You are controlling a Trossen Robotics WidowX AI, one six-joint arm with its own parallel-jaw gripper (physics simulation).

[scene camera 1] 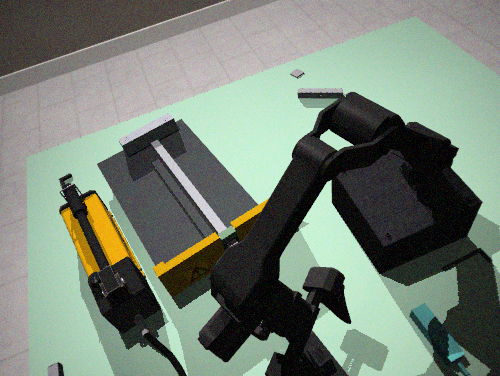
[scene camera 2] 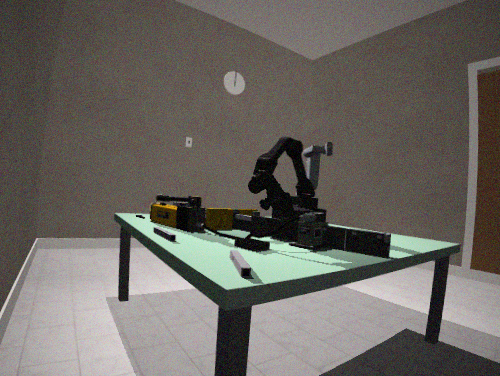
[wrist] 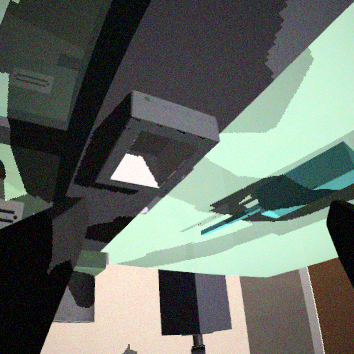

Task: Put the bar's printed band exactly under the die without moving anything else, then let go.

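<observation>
The open gripper points down over the machine, with its fingers wide apart and nothing between them. In the wrist view a long dark grey body runs diagonally below the fingers, and a hollow grey rectangular frame stands on it. A pale strip runs above the grey plate to a gap in the yellow guard. A pale green piece is in that gap. The arm hides the part beyond it. I cannot tell which part is the die or where the printed band is.
A yellow and black device stands beside the plate, with a black cable. A big black box stands opposite. A teal tool lies nearby. Loose pale bars lie near table edges.
</observation>
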